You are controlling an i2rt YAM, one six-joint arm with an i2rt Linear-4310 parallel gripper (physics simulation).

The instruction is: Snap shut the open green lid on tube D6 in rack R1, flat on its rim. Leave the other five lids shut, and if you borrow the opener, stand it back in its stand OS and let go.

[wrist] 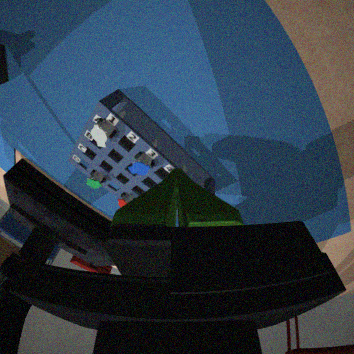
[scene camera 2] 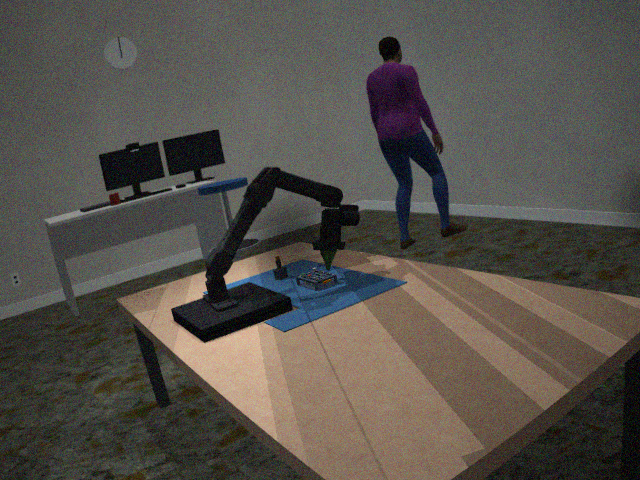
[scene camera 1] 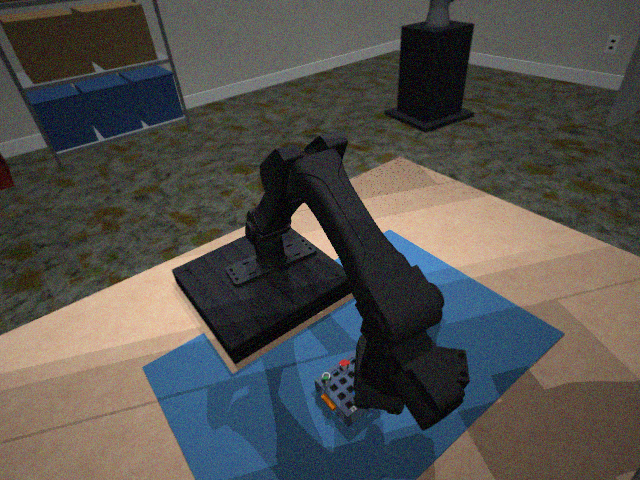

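Where they show: gripper, between the fingertips: (wrist: 176, 174) (scene camera 2: 328, 271) (scene camera 1: 370, 396); arm's base, origin of its link: (wrist: 48, 230) (scene camera 2: 220, 301) (scene camera 1: 272, 262).
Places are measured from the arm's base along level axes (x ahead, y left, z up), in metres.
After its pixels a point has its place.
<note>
The dark blue-grey rack R1 (scene camera 1: 348, 416) @(x 0.392, y -0.053, z -0.011 m) (scene camera 2: 310, 283) @(x 0.312, y -0.013, z -0.026 m) (wrist: 160, 136) @(x 0.378, y 0.017, z -0.038 m) stands on the blue mat. At its corner in scene camera 1, tube D6 (scene camera 1: 326, 376) @(x 0.329, y -0.053, z 0.014 m) shows a pale open ring with a bit of green at it; the lid's exact angle is too small to tell. In the wrist view D6 is hidden behind the fingers. A white lid (wrist: 99, 135) @(x 0.365, y 0.054, z 0.002 m), a blue lid (wrist: 138, 168) @(x 0.369, y 0.017, z 0.002 m), a green lid (wrist: 94, 182) @(x 0.314, y 0.028, z 0.002 m) and a red lid (wrist: 121, 203) @(x 0.315, y -0.007, z 0.002 m) (scene camera 1: 344, 363) @(x 0.317, y -0.010, z 0.002 m) show on other tubes. My gripper (scene camera 2: 328, 268) @(x 0.387, y -0.006, z -0.005 m) (wrist: 176, 174) @(x 0.387, y -0.006, z -0.005 m) is shut and empty, its green fingertips together over the rack's far side in scene camera 2.
The orange-topped opener (scene camera 2: 277, 259) @(x 0.284, y 0.194, z 0.035 m) stands in its dark stand (scene camera 2: 280, 272) @(x 0.281, y 0.180, z -0.012 m) on the blue mat (scene camera 1: 232, 428) @(x 0.295, y -0.213, z -0.040 m) (scene camera 2: 289, 322) @(x 0.127, y -0.264, z -0.040 m) (wrist: 150, 55) @(x 0.416, y 0.072, z -0.040 m), left of the rack in scene camera 2. The arm's black base (scene camera 1: 258, 315) @(x 0.132, y -0.090, z 0.000 m) (scene camera 2: 232, 312) @(x 0.000, y -0.140, z -0.001 m) is beside the mat. A person (scene camera 2: 395, 103) stands beyond the table.
</note>
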